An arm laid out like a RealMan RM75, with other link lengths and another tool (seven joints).
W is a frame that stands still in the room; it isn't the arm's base.
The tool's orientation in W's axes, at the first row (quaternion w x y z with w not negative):
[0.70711, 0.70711, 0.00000, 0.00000]
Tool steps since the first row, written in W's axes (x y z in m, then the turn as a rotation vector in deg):
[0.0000, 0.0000, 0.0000, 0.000, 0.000, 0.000]
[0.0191, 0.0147, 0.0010, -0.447, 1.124, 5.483]
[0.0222, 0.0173, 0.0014, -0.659, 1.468, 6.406]
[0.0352, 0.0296, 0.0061, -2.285, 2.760, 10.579]
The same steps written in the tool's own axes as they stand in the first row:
[0.0000, 0.0000, 0.0000, 0.000, 0.000, 0.000]
[0.0191, 0.0010, -0.0147, -0.447, 5.483, -1.124]
[0.0222, 0.0014, -0.0173, -0.659, 6.406, -1.468]
[0.0352, 0.0061, -0.0296, -2.285, 10.579, -2.760]

